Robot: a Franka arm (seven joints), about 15 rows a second.
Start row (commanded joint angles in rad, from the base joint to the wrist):
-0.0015, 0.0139, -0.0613, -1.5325, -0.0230, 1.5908, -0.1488
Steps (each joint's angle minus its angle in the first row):
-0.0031, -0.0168, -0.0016, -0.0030, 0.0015, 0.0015, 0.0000
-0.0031, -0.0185, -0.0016, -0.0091, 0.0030, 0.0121, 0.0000
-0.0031, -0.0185, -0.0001, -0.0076, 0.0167, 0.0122, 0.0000
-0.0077, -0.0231, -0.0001, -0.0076, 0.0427, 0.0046, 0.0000
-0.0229, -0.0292, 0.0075, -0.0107, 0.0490, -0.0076, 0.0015
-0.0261, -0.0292, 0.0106, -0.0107, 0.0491, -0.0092, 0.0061
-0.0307, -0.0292, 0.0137, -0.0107, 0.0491, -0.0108, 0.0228
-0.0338, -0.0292, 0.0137, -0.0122, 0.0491, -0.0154, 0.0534
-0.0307, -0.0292, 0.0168, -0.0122, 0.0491, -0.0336, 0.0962
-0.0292, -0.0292, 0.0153, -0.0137, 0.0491, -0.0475, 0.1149
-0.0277, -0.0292, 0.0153, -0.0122, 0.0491, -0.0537, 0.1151
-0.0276, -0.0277, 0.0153, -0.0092, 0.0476, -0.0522, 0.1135
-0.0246, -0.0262, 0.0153, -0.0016, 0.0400, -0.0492, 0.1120
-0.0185, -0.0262, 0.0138, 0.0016, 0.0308, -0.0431, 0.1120
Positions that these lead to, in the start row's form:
-0.0046, -0.0029, -0.0629, -1.5355, -0.0215, 1.5923, -0.1488
-0.0046, -0.0046, -0.0629, -1.5416, -0.0200, 1.6029, -0.1488
-0.0046, -0.0046, -0.0614, -1.5401, -0.0063, 1.6030, -0.1488
-0.0092, -0.0092, -0.0614, -1.5401, 0.0197, 1.5954, -0.1488
-0.0244, -0.0153, -0.0538, -1.5432, 0.0260, 1.5832, -0.1473
-0.0276, -0.0153, -0.0507, -1.5432, 0.0261, 1.5816, -0.1427
-0.0322, -0.0153, -0.0476, -1.5432, 0.0261, 1.5800, -0.1260
-0.0353, -0.0153, -0.0476, -1.5447, 0.0261, 1.5754, -0.0954
-0.0322, -0.0153, -0.0445, -1.5447, 0.0261, 1.5572, -0.0526
-0.0307, -0.0153, -0.0460, -1.5462, 0.0261, 1.5433, -0.0339
-0.0292, -0.0153, -0.0460, -1.5447, 0.0261, 1.5371, -0.0337
-0.0291, -0.0138, -0.0460, -1.5417, 0.0246, 1.5386, -0.0353
-0.0261, -0.0123, -0.0460, -1.5341, 0.0170, 1.5416, -0.0368
-0.0200, -0.0123, -0.0475, -1.5309, 0.0078, 1.5477, -0.0368

